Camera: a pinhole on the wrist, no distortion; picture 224 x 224 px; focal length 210.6 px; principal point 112.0 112.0 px. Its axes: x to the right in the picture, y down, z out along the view. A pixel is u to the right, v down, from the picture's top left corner.
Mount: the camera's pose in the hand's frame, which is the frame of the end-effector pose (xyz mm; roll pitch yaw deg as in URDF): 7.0 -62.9 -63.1 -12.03 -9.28 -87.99
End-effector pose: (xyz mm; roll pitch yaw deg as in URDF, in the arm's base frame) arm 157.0 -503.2 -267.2 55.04 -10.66 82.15
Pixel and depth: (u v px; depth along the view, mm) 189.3 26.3 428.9
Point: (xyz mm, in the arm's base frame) 562.9 -651.5 -167.1
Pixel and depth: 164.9 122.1 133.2
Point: 261.5 -472.6 -279.9
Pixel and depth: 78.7 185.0 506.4
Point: 436.1 -320.8 76.8
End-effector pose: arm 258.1 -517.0 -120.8 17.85 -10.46 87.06
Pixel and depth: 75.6 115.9 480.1
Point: 284.6 -482.0 289.3
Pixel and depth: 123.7 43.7 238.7
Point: 347.2 -571.2 38.0
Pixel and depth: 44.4 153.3 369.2
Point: 233.1 -420.6 183.5
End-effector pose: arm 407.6 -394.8 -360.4 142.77 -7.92 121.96
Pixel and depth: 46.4 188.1 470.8
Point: 535.5 20.4 -490.8
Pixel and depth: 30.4 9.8 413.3
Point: 743.1 -285.7 -555.0
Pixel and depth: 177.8 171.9 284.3
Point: 351.2 -221.3 -567.1
